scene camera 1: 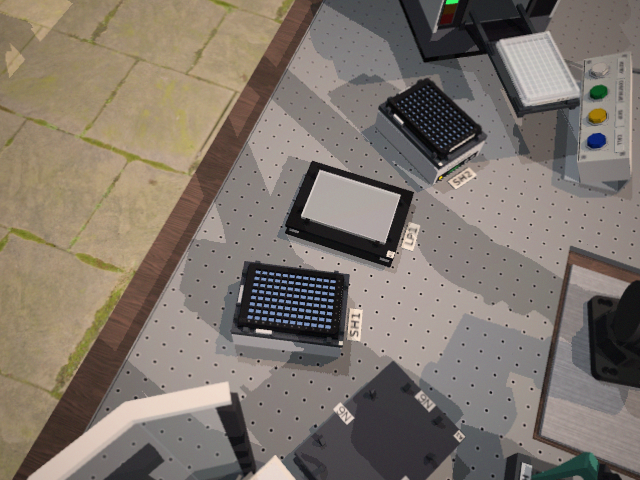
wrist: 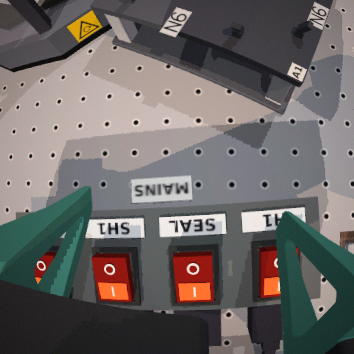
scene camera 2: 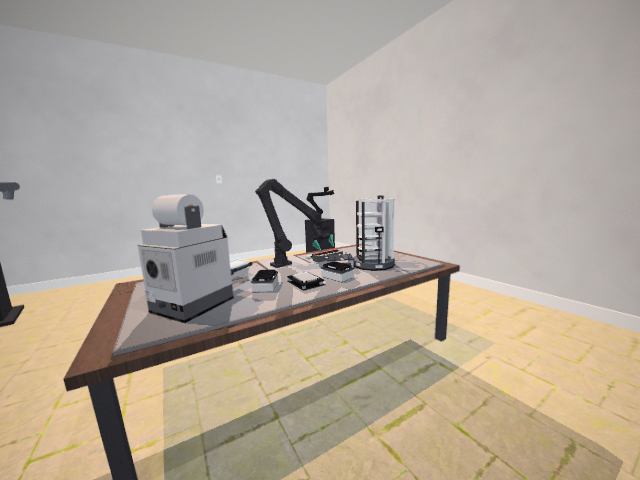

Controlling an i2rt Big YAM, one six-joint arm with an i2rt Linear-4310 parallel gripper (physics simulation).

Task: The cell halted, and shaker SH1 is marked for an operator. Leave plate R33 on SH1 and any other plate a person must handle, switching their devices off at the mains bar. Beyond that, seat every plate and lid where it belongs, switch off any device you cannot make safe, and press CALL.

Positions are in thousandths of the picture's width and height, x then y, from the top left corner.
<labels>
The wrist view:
gripper: 532,592
plate hotel tower: 112,112
</labels>
